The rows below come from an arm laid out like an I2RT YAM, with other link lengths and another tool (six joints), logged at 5 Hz.
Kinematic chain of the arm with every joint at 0, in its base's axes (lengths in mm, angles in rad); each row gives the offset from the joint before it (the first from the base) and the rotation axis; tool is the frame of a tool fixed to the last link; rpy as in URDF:
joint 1: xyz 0 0 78.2 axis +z
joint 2: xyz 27 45.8 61.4 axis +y
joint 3: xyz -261.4 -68.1 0 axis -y
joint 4: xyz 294 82.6 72 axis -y
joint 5: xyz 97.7 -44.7 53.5 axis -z
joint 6: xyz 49.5 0 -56.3 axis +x
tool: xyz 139 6 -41 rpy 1.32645 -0.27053 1.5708
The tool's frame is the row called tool.
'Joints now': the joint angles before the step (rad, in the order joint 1, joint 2, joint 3, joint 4, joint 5, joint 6). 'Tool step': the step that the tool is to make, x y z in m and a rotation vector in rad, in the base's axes. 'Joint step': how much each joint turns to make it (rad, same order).
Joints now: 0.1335, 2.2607, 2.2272, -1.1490, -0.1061, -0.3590
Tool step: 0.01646, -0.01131, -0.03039, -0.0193, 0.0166, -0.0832
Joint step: -0.0138, 0.0831, 0.0338, 0.0353, 0.0417, 0.0583
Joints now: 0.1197, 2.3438, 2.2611, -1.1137, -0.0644, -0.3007
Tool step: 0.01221, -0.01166, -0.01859, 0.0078, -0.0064, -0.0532
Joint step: -0.0230, 0.0339, -0.0090, 0.0520, 0.0046, 0.0307
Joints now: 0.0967, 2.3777, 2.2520, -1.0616, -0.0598, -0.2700
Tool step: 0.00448, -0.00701, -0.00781, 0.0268, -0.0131, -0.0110
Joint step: -0.0215, -0.0108, -0.0476, 0.0522, -0.0277, 0.0000
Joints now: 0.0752, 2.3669, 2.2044, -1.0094, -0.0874, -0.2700
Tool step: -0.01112, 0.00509, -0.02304, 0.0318, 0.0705, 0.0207
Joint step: -0.0031, 0.0460, 0.0107, -0.0337, -0.0430, -0.0091
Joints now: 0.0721, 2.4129, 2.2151, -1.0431, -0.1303, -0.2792
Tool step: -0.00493, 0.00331, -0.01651, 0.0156, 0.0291, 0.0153
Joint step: 0.0000, 0.0200, -0.0184, 0.0092, -0.0215, -0.0092
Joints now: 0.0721, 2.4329, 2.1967, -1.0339, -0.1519, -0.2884
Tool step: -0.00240, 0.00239, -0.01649, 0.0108, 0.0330, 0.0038
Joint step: 0.0000, 0.0428, 0.0199, -0.0092, -0.0137, 0.0000
